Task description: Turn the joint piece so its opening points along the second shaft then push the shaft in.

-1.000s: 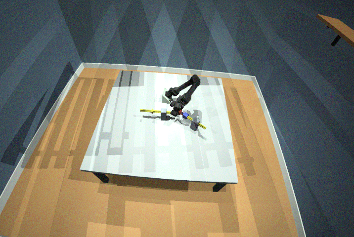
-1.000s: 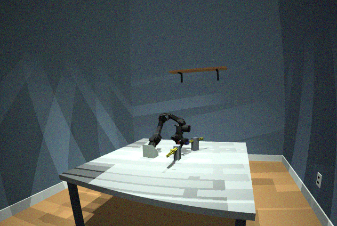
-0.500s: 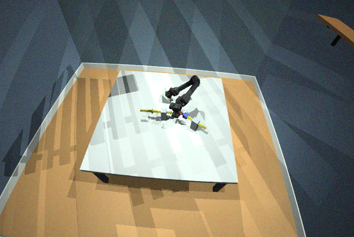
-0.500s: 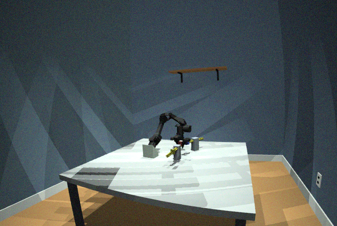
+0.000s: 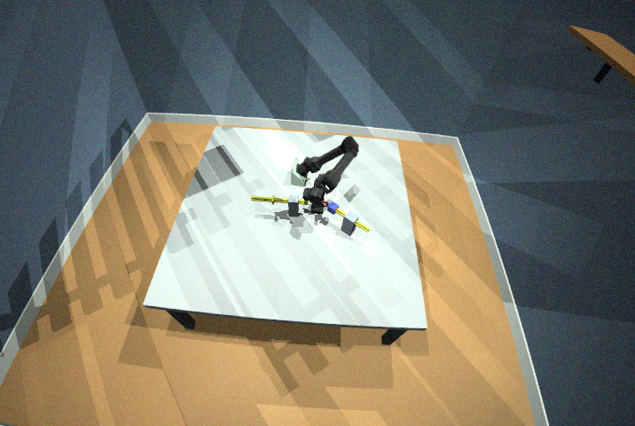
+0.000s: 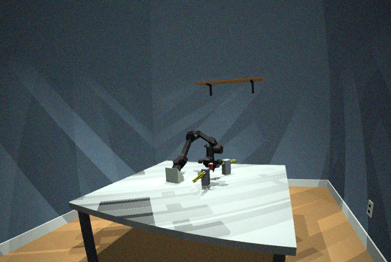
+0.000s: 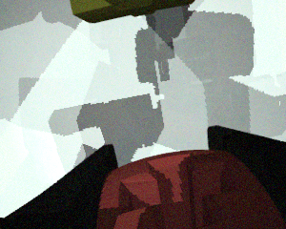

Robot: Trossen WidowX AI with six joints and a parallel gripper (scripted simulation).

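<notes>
The red joint piece is 20 mm to the left of my gripper tip and 40 mm above it.
</notes>
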